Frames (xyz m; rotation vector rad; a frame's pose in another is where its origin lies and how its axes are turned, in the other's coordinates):
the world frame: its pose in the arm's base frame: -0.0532 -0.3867 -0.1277 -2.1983 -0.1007 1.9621
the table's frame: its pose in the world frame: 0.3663 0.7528 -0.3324 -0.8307 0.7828 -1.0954
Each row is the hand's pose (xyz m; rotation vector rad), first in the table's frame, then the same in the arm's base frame.
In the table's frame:
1: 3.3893 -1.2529 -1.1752 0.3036 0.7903 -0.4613
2: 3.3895 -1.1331 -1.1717 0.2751 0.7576 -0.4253
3: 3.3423 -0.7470 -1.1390 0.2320 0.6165 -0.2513
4: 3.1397 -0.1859 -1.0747 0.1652 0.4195 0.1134
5: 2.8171 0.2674 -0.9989 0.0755 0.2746 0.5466
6: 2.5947 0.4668 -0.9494 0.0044 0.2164 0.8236
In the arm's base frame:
1: 0.3703 2.4691 0.7310 -1.4302 -1.5452 -0.2597
2: 0.4764 2.4405 0.6830 -1.4887 -1.5542 -0.2450
3: 0.7989 2.3027 0.5117 -1.7168 -1.5258 -0.1148
4: 1.2303 1.9729 0.2564 -2.1351 -1.3348 0.0958
5: 1.5329 1.5528 0.0390 -2.5646 -0.9625 0.2526
6: 1.6412 1.2903 -0.0661 -2.7999 -0.6580 0.3003

